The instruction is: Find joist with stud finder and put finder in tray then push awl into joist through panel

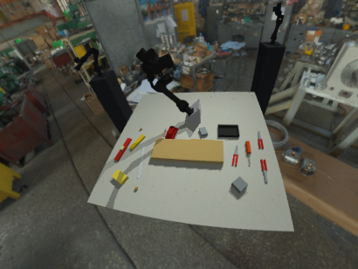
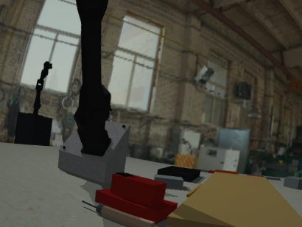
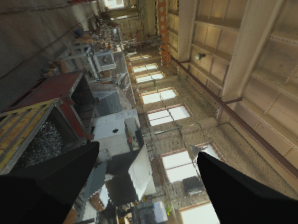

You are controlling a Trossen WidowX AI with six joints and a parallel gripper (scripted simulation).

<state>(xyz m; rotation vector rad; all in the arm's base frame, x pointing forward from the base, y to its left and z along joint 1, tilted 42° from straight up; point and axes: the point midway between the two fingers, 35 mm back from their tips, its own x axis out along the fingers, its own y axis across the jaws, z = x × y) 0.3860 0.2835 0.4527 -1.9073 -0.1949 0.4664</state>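
My gripper tip is 590 mm above the stud finder, 220 mm past it and 90 mm to the left of it. Round my gripper tip: awl: 630 mm below, 230 mm behind, 160 mm to the right; then pale strip: 640 mm below, 310 mm to the right, 40 mm ahead; then yellow bar: 630 mm below, 390 mm to the right, 140 mm behind.
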